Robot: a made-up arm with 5 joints.
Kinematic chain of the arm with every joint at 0, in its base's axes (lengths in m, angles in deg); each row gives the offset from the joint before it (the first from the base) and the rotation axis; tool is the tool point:
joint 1: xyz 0 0 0.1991 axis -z
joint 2: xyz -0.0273 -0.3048 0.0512 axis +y
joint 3: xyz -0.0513 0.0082 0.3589 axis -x
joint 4: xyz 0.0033 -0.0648 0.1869 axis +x
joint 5: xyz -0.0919 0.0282 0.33 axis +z
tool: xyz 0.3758 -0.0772 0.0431
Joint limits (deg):
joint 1: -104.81..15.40
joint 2: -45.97..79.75
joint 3: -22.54..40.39
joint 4: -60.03..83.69
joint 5: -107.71..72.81
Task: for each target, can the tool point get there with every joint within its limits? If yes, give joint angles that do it. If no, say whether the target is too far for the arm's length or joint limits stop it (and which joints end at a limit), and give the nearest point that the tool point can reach.
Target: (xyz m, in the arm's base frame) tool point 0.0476 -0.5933 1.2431
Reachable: yes | joints -9.27 0.74 -14.98 -35.80 -62.38
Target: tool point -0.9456 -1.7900 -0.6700
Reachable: no: too far | nearest point -0.4777 -0.9042 0.2612 | short by 1.368 m
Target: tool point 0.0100 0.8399 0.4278
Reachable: yes | joints -85.99 69.02 32.95 -41.52 -30.59
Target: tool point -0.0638 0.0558 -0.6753
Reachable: no: joint limits stop it (at a limit: joint 1, joint 2, joint 3, joint 4) | nearest point -0.1761 0.2496 0.0992 | short by 0.806 m
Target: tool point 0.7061 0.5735 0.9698
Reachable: yes | joints -80.80 55.75 7.54 -4.05 -86.98
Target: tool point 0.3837 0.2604 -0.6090
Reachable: no: joint limits stop it (at a limit: joint 2, joint 3, joint 4) | nearest point 0.3551 0.2410 0.0847 | short by 0.695 m
